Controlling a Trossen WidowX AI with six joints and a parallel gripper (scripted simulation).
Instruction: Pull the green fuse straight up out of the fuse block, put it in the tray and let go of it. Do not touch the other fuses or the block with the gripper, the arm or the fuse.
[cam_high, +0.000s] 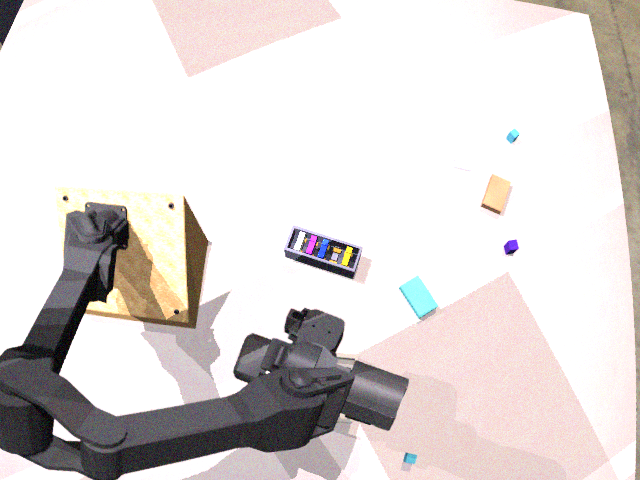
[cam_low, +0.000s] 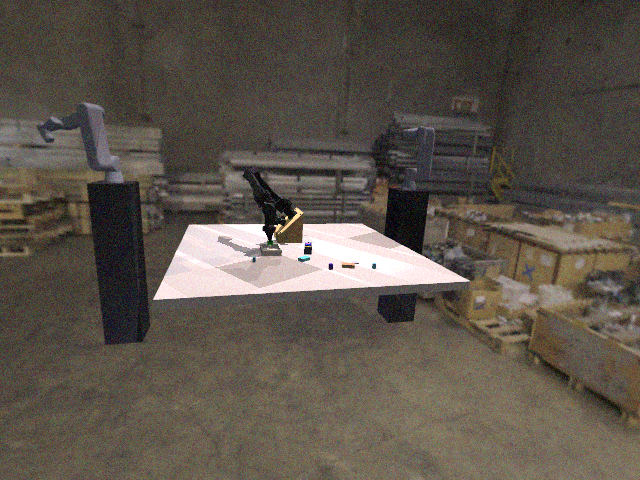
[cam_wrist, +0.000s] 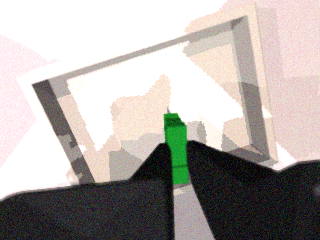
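Right now the green fuse is 1 cm below my gripper tip. From my gripper tip the other things lie so: shallow grey tray (6 cm below); purple cube (30 cm ahead, 25 cm to the left, 5 cm below); cyan slab (15 cm ahead, 16 cm to the left, 5 cm below).
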